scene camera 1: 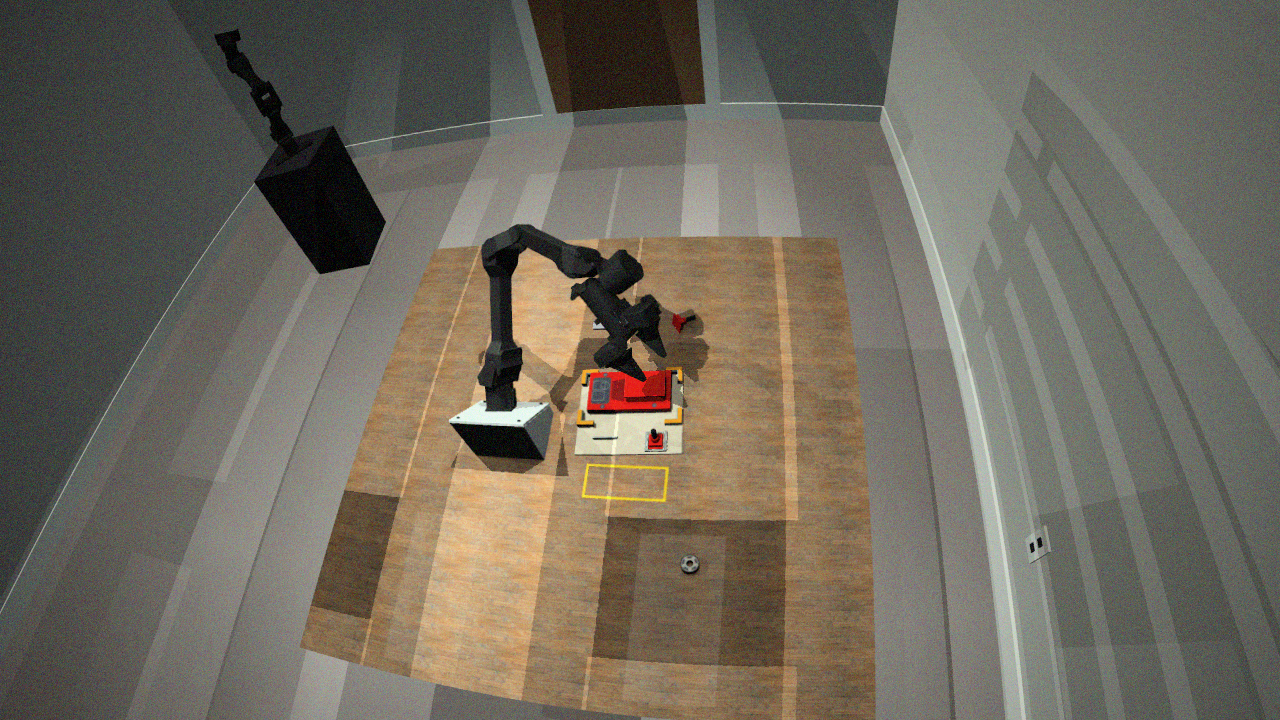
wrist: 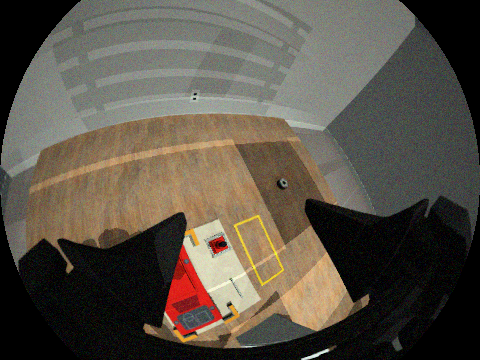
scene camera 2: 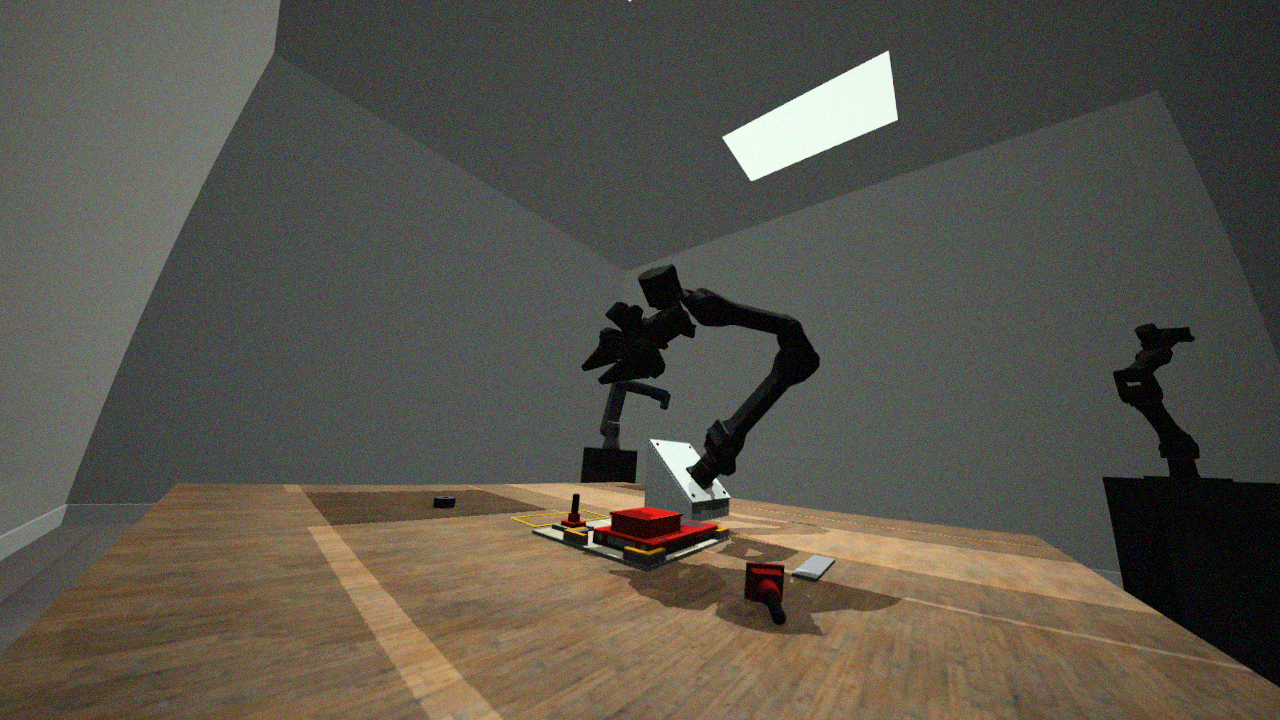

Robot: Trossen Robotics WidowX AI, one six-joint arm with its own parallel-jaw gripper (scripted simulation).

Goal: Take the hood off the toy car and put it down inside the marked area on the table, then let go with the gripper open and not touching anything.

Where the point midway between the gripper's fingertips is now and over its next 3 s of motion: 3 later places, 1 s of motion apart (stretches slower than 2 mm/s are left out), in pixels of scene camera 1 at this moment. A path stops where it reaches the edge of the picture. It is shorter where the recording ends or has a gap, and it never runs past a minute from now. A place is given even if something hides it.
My gripper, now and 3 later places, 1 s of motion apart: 655, 368; 641, 371; 643, 378; 644, 383
